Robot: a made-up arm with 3 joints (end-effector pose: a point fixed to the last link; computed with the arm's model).
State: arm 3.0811 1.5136 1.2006
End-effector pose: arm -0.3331 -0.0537 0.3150 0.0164 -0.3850 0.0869
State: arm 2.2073 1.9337 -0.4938
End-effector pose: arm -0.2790 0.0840 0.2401 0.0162 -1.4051 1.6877
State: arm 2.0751 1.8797 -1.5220
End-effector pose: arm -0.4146 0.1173 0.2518 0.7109 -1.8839 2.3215
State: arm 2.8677 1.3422 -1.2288
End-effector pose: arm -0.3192 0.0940 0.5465 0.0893 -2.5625 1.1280
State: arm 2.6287 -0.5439 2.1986
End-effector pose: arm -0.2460 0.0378 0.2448 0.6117 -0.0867 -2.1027
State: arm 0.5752 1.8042 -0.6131
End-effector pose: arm -0.1691 -0.3449 0.0729 -1.1921 -0.0279 2.4611
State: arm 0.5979 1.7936 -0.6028
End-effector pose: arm -0.1686 -0.3373 0.0719 -1.1975 -0.0644 2.4540
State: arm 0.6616 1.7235 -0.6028
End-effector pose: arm -0.1665 -0.3105 0.0687 -1.2139 -0.1971 2.4656
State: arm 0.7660 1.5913 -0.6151
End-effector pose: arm -0.1644 -0.2640 0.0682 -1.2454 -0.4312 2.4777
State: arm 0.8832 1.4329 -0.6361
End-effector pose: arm -0.1649 -0.2114 0.0760 -1.2892 -0.7037 2.4640
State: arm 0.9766 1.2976 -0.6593
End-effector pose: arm -0.1676 -0.1701 0.0887 -1.3332 -0.9261 2.4308
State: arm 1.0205 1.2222 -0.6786
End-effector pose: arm -0.1699 -0.1501 0.0968 -1.3609 -1.0386 2.4135
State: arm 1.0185 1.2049 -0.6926
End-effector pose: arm -0.1705 -0.1484 0.0969 -1.3674 -1.0502 2.4278
